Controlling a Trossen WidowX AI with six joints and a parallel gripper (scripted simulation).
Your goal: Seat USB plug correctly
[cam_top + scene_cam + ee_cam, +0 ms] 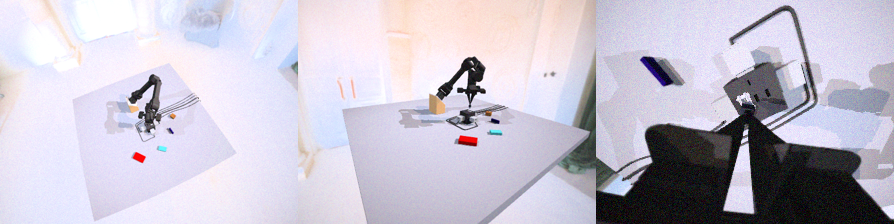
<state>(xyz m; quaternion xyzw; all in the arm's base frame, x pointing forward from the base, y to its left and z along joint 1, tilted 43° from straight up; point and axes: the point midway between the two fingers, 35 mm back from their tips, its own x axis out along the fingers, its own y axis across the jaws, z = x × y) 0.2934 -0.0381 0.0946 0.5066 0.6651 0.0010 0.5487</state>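
My gripper tip is now 20 mm above the USB plug. Round my gripper tip: dark blue block (140 mm ahead, 130 mm to the left, 120 mm below); cyan block (230 mm ahead, 130 mm below, 30 mm to the right); red block (240 mm to the right, 190 mm ahead, 130 mm below).
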